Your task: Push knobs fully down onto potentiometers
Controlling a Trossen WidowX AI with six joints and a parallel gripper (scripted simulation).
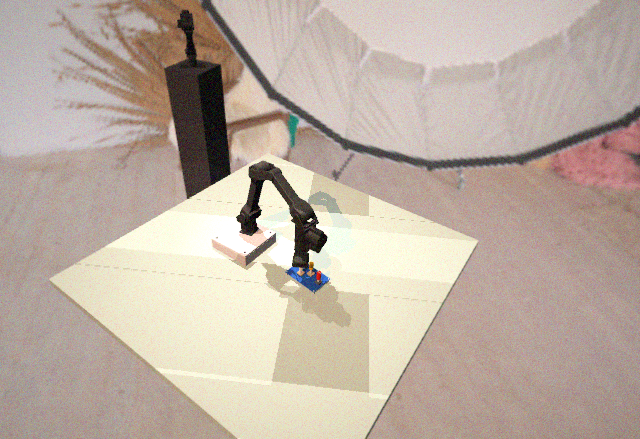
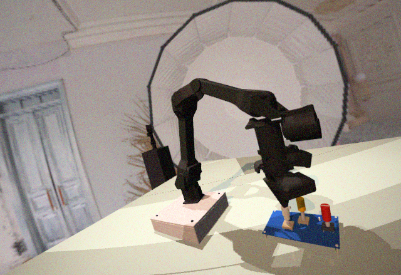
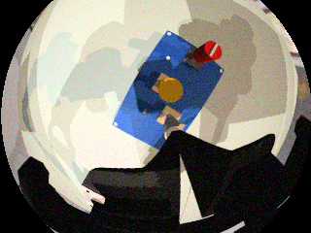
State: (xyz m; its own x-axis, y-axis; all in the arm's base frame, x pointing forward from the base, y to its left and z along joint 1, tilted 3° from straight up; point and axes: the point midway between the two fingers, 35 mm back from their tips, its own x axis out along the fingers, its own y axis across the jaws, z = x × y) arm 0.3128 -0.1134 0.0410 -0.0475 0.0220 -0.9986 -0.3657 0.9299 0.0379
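My gripper tip is 10 mm above the beige knob. The rest, counted from my gripper tip: red knob 80 mm ahead, 10 mm to the right, 10 mm below.
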